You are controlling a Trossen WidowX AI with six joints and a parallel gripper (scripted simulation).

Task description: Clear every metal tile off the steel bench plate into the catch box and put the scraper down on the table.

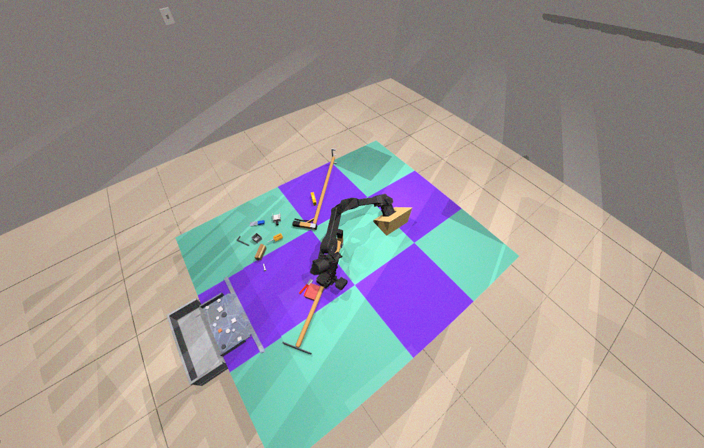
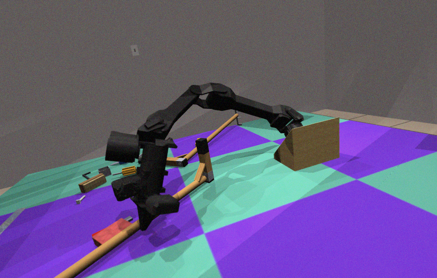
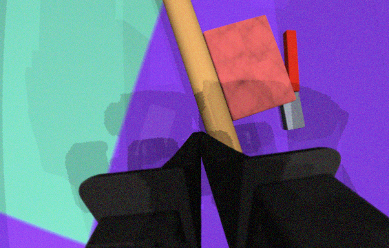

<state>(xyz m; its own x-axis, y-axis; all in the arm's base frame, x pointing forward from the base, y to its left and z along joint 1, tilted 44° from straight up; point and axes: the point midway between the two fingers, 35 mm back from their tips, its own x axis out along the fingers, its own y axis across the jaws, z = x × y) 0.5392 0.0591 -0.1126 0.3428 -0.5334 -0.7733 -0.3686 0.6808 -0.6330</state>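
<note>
Now: gripper tip 50 mm below the long scraper, 20 mm short of it and 10 mm to the left of it. From my gripper tip the other things lie so: red block 70 mm ahead, 20 mm to the right; wooden block 390 mm to the right, 170 mm ahead, 10 mm above; orange screwdriver 420 mm to the right, 50 mm ahead.
</note>
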